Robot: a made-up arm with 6 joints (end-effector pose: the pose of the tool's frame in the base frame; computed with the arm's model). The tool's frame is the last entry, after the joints. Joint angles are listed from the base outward.
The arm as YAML. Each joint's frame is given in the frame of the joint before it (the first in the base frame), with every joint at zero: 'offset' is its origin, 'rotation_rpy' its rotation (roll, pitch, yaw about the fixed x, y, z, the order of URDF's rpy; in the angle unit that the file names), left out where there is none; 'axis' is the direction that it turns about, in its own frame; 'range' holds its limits. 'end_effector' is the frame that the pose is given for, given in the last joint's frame.
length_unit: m
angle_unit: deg
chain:
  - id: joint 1
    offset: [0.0, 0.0, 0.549]
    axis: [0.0, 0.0, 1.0]
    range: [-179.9, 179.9]
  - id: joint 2
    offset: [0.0, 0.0, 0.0]
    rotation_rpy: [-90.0, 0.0, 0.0]
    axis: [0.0, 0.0, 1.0]
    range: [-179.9, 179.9]
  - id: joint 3
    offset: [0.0, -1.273, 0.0]
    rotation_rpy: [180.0, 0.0, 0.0]
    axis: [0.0, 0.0, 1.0]
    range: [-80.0, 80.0]
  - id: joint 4
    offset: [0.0, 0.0, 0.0]
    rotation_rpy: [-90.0, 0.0, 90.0]
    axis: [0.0, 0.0, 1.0]
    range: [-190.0, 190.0]
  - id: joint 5
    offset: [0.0, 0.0, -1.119]
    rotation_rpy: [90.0, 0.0, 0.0]
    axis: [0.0, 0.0, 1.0]
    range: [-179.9, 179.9]
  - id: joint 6
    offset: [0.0, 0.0, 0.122]
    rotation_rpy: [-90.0, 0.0, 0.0]
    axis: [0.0, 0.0, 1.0]
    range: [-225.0, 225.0]
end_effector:
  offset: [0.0, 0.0, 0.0]
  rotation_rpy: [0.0, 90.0, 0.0]
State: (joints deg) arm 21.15 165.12 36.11 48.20 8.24 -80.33
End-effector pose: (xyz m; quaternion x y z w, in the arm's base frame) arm -0.2568 -0.1865 -1.6081 0.0179 0.8698 -0.1366 0.4738
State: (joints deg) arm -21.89 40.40 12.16 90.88 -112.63 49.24
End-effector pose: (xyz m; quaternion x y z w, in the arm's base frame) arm 1.7346 -0.6949 1.0964 0.4153 -0.8955 0.1555 0.0365
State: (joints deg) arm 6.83 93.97 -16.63 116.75 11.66 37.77
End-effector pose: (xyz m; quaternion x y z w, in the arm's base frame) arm 0.9647 0.1709 -0.6249 -0.5065 0.1058 0.8443 0.1393
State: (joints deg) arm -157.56 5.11 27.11 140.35 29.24 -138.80
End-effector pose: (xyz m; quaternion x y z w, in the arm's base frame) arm -1.0009 -0.5150 2.3083 -0.0047 0.0440 -0.9368 0.3471
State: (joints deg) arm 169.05 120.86 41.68 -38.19 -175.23 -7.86
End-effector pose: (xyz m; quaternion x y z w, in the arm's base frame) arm -1.1882 0.3275 -1.2172 0.7470 -0.2515 0.5642 0.2460
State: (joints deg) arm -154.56 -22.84 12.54 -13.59 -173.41 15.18
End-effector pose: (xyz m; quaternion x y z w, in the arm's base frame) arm -0.4436 -0.0797 2.3467 0.8649 0.2733 -0.2881 0.3070
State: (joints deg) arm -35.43 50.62 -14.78 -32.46 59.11 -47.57
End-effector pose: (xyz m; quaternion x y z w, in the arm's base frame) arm 1.0731 -0.8898 0.3120 0.4660 -0.2030 -0.4868 0.7103
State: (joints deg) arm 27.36 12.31 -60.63 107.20 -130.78 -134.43
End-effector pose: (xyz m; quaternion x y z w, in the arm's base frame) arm 0.6150 0.3589 0.7572 -0.3427 -0.2213 -0.5243 0.7475
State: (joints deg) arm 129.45 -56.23 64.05 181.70 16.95 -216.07
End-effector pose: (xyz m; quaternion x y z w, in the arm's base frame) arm 0.9348 -1.3279 2.2248 0.7580 -0.1513 0.6328 0.0448
